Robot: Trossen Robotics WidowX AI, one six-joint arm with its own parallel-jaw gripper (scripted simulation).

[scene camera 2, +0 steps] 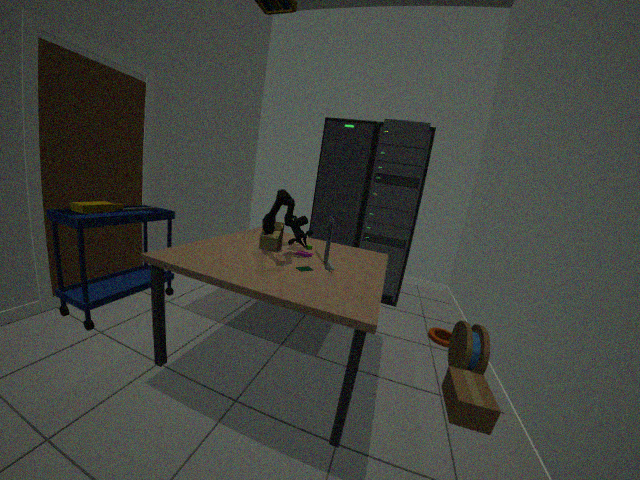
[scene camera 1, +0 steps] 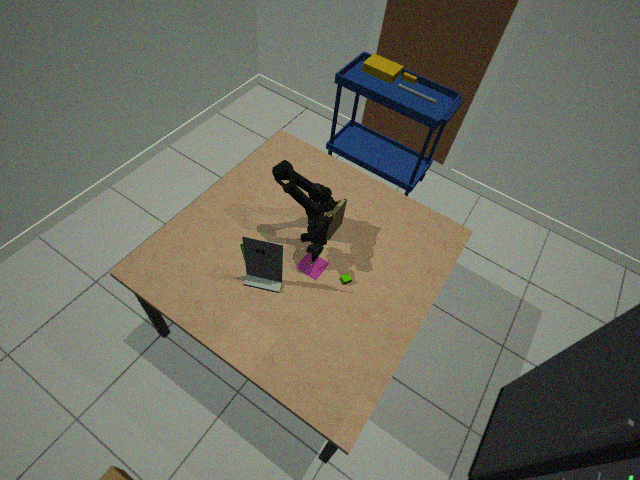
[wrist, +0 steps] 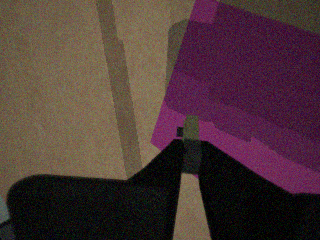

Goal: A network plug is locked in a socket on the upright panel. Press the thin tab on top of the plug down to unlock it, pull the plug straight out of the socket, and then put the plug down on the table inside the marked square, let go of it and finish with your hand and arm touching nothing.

In view: the gripper [wrist: 189,148], a network plug [wrist: 189,132], a magenta marked square [wrist: 243,75] and an upright panel [scene camera 1: 264,260].
